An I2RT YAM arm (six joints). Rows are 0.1 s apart.
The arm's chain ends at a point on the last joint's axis. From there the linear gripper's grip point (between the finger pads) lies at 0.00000 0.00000 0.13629 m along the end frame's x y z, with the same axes.
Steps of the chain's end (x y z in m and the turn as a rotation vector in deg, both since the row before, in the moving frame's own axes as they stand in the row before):
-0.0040 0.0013 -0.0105 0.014 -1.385 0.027
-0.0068 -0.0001 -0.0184 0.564 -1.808 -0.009
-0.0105 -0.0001 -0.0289 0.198 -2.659 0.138
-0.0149 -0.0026 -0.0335 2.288 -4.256 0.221
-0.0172 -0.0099 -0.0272 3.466 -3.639 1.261
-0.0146 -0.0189 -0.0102 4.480 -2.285 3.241
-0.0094 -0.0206 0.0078 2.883 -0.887 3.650
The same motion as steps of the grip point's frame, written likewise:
-0.0073 0.0013 -0.0105 0.014 -1.385 0.027
-0.0111 -0.0014 -0.0185 0.564 -1.808 -0.009
-0.0168 -0.0006 -0.0290 0.198 -2.659 0.138
-0.0250 -0.0081 -0.0340 2.288 -4.256 0.221
-0.0258 -0.0182 -0.0277 3.466 -3.639 1.261
-0.0197 -0.0297 -0.0107 4.480 -2.285 3.241
-0.0113 -0.0275 0.0076 2.883 -0.887 3.650

